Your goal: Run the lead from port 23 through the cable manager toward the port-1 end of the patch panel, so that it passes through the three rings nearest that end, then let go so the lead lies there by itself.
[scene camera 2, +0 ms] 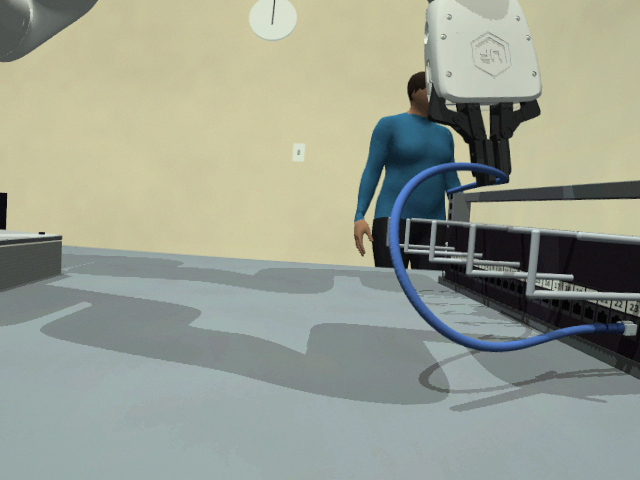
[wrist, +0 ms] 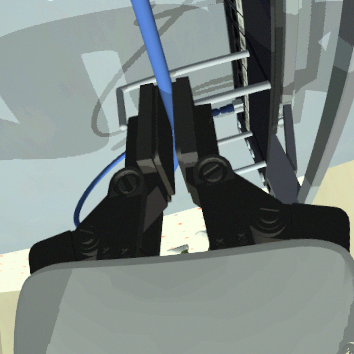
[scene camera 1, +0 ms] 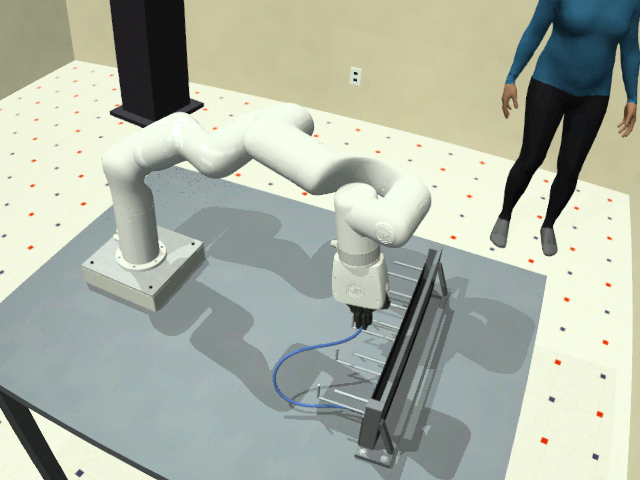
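The blue lead (scene camera 1: 275, 372) (scene camera 2: 395, 242) (wrist: 147, 30) runs from its plug (scene camera 2: 629, 328) at port 23, loops out over the table on the open side, and rises to my gripper (scene camera 1: 363, 327) (scene camera 2: 491, 180) (wrist: 171, 103). The gripper is shut on the lead, above the ring level near the middle of the row. A short stretch of lead shows beyond the fingers in scene camera 2. The loop lies outside the near white wire rings (scene camera 1: 337, 354) (scene camera 2: 535, 258) (wrist: 121, 107). The patch panel (scene camera 2: 589, 311) stands behind the rings. The far rings are partly hidden by the gripper in scene camera 1.
The rack's top rail (scene camera 2: 568, 192) runs above the ring row, close to the gripper. A foot plate (scene camera 1: 373, 455) carries the rack's near end. The robot base (scene camera 1: 144, 273) stands at the left of the table. A person (scene camera 1: 576, 67) (scene camera 2: 413, 165) stands beyond the table.
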